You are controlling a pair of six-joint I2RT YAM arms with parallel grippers.
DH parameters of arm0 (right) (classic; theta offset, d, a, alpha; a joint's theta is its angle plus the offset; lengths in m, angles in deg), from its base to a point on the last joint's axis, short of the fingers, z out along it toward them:
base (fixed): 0 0 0 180
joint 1: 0 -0.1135 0.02 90
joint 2: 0 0 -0.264 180
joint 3: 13.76 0 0.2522 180
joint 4: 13.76 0 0.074 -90
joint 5: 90 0 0 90
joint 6: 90 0.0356 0 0
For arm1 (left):
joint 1: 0 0.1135 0.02 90
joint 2: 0 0 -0.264 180
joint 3: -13.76 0 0.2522 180
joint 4: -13.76 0 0.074 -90
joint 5: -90 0 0 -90
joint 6: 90 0.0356 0 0
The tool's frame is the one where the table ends.
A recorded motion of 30 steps. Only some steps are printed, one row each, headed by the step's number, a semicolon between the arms.
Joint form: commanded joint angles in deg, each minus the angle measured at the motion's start. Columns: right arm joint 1, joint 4, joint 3, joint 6, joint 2, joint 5; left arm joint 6, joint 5, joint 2, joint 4, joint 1, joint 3.
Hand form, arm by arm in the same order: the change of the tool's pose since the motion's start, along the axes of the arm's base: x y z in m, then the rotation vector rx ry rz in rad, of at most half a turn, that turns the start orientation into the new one. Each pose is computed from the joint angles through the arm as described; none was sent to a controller.
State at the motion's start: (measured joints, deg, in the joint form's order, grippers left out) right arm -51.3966 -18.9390 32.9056 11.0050 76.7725 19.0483; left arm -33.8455 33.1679 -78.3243 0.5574 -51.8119 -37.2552
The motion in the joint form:
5: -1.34 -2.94 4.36 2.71 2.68 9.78; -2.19 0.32 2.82 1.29 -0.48 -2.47
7: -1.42 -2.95 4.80 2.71 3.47 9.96; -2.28 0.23 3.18 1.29 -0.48 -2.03
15: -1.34 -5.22 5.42 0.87 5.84 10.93; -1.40 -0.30 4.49 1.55 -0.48 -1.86
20: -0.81 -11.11 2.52 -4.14 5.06 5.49; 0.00 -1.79 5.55 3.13 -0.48 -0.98
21: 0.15 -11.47 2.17 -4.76 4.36 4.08; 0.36 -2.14 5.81 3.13 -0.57 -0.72
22: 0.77 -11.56 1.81 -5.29 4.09 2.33; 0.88 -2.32 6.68 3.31 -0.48 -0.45
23: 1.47 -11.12 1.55 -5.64 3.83 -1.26; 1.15 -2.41 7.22 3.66 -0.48 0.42
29: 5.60 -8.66 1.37 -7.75 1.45 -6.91; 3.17 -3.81 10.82 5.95 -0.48 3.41
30: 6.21 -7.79 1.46 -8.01 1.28 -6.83; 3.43 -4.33 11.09 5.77 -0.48 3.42
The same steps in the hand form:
5: 0.0096 0.0141 0.0179 0.0628 -0.0815 -0.1509; 0.0010 -0.0047 0.0278 -0.1207 -0.0661 0.0154
7: 0.0110 0.0164 0.0166 0.0571 -0.0792 -0.1523; -0.0001 -0.0033 0.0269 -0.1215 -0.0642 0.0150
15: 0.0159 0.0214 0.0125 0.0338 -0.1028 -0.1582; -0.0018 -0.0016 0.0320 -0.1313 -0.0775 -0.0004
20: 0.0127 0.0176 0.0102 0.0366 -0.1517 -0.0519; -0.0039 -0.0002 0.0337 -0.1442 -0.0893 -0.0338
21: 0.0148 0.0135 0.0122 0.0421 -0.1585 -0.0425; -0.0050 0.0002 0.0333 -0.1411 -0.0877 -0.0434
22: 0.0158 0.0112 0.0115 0.0410 -0.1559 -0.0215; -0.0060 0.0021 0.0358 -0.1451 -0.0970 -0.0490
23: 0.0164 0.0097 0.0104 0.0446 -0.1397 0.0277; -0.0078 0.0043 0.0336 -0.1420 -0.0975 -0.0526
29: 0.0256 -0.0064 0.0159 0.0321 -0.1343 0.0611; -0.0155 0.0131 0.0347 -0.1597 -0.1275 -0.0900
30: 0.0274 -0.0090 0.0156 0.0200 -0.1293 0.0511; -0.0161 0.0133 0.0354 -0.1601 -0.1257 -0.0998

